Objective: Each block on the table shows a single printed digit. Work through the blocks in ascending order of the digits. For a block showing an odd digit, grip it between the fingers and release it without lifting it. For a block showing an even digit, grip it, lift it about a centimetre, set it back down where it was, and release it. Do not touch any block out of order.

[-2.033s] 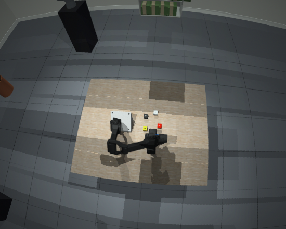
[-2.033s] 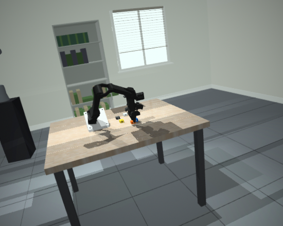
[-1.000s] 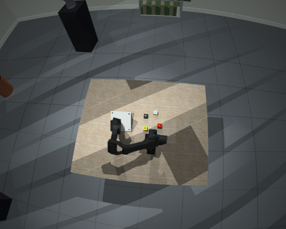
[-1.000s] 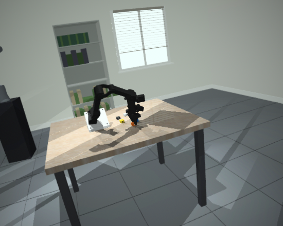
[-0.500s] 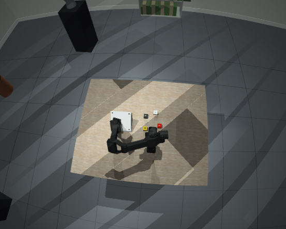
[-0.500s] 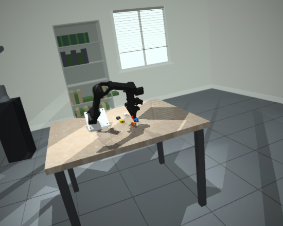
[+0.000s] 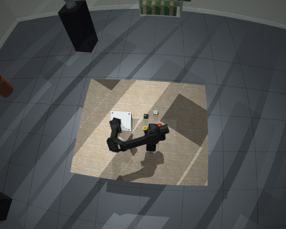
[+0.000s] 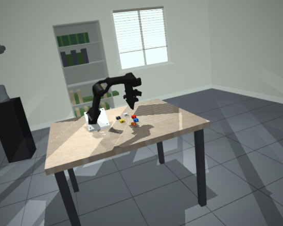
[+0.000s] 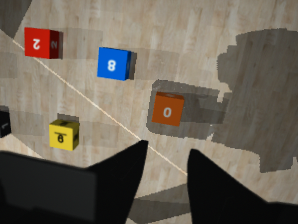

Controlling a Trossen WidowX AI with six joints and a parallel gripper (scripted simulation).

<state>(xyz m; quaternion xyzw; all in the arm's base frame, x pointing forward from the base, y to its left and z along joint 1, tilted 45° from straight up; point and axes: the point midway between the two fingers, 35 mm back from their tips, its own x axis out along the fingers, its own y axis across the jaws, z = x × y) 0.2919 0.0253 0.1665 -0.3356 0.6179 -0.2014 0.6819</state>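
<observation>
My gripper tip is 10 cm past the black block, 22 cm to the right of it and 12 cm above it. From my gripper tip the other things lie so: orange block: 1 cm behind, 12 cm below; then yellow block: 8 cm behind, 12 cm to the left, 12 cm below; then blue block: 2 cm ahead, 7 cm to the left, 12 cm below.
</observation>
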